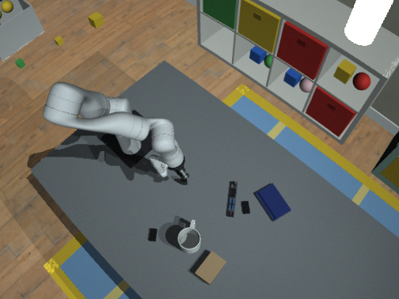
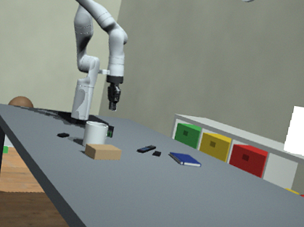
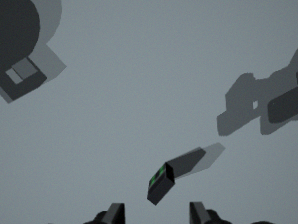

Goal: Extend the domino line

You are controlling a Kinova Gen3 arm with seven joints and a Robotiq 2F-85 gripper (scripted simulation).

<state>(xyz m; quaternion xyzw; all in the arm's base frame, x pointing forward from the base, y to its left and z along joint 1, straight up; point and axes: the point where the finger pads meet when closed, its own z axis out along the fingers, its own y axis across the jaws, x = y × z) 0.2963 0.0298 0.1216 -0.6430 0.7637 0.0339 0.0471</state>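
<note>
My gripper is now 10 mm to the right of the dark domino and 120 mm above it. Also, from my hand: white mug (200 mm ahead, 150 mm to the right, 100 mm below); cardboard box (330 mm ahead, 170 mm to the right, 120 mm below).
</note>
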